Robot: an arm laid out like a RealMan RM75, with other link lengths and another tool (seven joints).
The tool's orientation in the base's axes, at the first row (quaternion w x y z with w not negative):
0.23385 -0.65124 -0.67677 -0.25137
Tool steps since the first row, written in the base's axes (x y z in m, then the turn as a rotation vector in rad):
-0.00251 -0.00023 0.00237 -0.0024 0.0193 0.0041
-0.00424 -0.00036 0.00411 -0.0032 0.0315 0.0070
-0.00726 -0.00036 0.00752 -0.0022 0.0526 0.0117
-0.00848 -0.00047 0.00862 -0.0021 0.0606 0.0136
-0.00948 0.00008 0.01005 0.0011 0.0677 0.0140
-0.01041 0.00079 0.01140 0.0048 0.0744 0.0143
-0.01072 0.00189 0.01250 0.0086 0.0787 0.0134
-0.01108 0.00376 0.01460 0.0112 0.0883 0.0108
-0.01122 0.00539 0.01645 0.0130 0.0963 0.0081
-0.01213 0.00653 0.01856 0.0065 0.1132 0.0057
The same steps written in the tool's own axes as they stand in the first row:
0.00146 -0.00243 -0.00199 0.0175 -0.0018 0.0093
0.00255 -0.00410 -0.00342 0.0287 -0.0021 0.0149
0.00488 -0.00699 -0.00606 0.0478 -0.0004 0.0250
0.00555 -0.00818 -0.00698 0.0551 -0.0001 0.0287
0.00693 -0.00911 -0.00773 0.0607 0.0033 0.0330
0.00839 -0.00997 -0.00832 0.0658 0.0072 0.0371
0.00995 -0.01022 -0.00845 0.0684 0.0111 0.0406
0.01274 -0.01045 -0.00885 0.0739 0.0138 0.0488
0.01519 -0.01049 -0.00922 0.0782 0.0157 0.0560
0.01745 -0.01129 -0.01011 0.0899 0.0096 0.0687

